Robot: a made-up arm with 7 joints.
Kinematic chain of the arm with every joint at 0, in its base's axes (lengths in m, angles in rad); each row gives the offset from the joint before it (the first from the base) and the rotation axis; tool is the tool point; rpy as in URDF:
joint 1: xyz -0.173 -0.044 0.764 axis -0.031 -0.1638 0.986
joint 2: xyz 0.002 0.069 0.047 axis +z
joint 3: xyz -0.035 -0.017 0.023 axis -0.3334 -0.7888 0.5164
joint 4: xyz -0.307 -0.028 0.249 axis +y
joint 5: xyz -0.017 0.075 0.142 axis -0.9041 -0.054 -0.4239
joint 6: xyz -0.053 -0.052 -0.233 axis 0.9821 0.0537 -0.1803
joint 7: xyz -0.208 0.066 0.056 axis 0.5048 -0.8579 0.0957
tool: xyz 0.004 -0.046 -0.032 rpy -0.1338 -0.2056 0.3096
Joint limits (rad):
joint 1: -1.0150..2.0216
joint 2: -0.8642..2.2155
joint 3: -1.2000..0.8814
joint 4: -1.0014..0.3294
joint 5: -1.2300..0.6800
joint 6: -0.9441..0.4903
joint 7: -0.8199..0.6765
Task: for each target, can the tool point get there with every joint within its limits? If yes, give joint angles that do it. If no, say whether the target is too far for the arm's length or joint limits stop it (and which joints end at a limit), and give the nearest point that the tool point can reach.
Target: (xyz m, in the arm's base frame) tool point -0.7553 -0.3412 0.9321
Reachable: yes | joints 1.1468 -0.4040 -0.2120 -0.3131 -0.8150 0.1080 -0.5548
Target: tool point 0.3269 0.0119 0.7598
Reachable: yes | joints 1.5088 1.4405 0.6304 -0.3642 -0.4446 -0.2176 -0.0731
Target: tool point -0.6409 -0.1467 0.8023
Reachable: yes | joints 0.3735 0.0051 0.0082 -0.7849 -0.1339 -0.3828 0.2245
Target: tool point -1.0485 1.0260 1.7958
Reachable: no: too far | nearest point -0.5821 0.4557 1.2473 | short by 0.918 m
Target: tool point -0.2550 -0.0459 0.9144
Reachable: no: joint limits stop it (at a limit: joint 1, joint 4, joint 6, joint 7) | nearest point -0.4136 -0.0826 1.0423 | short by 0.207 m
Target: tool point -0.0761 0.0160 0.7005
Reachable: no: joint limits stop it (at a limit: joint 1, joint 3, joint 4, joint 6, joint 7) | nearest point 0.0724 0.0936 0.6817 | short by 0.169 m
